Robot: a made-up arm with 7 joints. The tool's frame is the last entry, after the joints.
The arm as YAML. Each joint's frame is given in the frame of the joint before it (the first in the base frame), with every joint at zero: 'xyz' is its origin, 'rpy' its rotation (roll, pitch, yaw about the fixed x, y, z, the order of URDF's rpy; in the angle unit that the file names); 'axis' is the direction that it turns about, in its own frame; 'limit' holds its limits. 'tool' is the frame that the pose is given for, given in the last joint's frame.
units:
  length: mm
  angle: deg
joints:
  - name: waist
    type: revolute
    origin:
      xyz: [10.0, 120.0, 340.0]
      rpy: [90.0, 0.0, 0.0]
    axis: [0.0, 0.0, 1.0]
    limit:
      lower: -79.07
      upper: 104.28
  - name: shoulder
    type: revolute
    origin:
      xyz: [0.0, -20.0, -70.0]
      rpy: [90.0, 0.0, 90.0]
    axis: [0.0, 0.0, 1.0]
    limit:
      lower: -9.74
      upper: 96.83
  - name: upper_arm
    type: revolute
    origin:
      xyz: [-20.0, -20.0, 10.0]
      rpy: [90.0, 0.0, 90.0]
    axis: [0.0, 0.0, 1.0]
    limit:
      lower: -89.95
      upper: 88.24
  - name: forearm
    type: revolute
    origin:
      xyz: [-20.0, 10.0, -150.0]
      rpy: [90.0, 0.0, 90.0]
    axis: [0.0, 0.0, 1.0]
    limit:
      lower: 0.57
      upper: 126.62
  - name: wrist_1
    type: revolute
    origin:
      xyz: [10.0, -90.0, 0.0]
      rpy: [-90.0, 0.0, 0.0]
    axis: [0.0, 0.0, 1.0]
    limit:
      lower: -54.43
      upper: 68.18
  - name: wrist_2
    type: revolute
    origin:
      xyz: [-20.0, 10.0, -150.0]
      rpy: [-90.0, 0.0, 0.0]
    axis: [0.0, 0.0, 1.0]
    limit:
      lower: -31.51
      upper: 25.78
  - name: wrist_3
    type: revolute
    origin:
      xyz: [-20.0, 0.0, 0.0]
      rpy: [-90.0, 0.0, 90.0]
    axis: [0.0, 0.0, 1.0]
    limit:
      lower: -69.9
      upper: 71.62
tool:
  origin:
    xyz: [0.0, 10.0, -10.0]
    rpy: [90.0, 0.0, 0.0]
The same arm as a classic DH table. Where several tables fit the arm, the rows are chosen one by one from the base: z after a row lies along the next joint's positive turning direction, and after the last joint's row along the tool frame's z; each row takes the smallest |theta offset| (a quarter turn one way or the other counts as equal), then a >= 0, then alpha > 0; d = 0 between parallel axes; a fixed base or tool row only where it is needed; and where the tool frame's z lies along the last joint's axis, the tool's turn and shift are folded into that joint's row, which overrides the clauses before.
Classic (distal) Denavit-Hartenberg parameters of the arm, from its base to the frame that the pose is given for. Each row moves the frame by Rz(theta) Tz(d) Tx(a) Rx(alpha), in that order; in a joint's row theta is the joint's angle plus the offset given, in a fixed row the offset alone. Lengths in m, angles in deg.
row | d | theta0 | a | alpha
base (fixed) | 0.3400 | 0.00 | 0.0100 | 90.00
waist | -0.1900 | -90.00 | 0.0200 | -90.00
shoulder | 0.0100 | 90.00 | 0.0200 | -90.00
upper_arm | -0.1700 | -90.00 | 0.0100 | 90.00
forearm | -0.0200 | 0.00 | 0.0100 | -90.00
wrist_1 | -0.2400 | 0.00 | -0.0200 | -90.00
wrist_2 | 0.0100 | -90.00 | 0.0000 | 90.00
wrist_3 | 0.0100 | 0.00 | 0.0000 | -90.00
tool (fixed) | -0.0100 | 180.00 | 0.0000 | 0.00
Joint limits (deg, base to tool): -79.07..104.28 -9.74..96.83 -89.95..88.24 0.57..126.62 -54.43..68.18 -31.51..25.78 -69.90..71.62

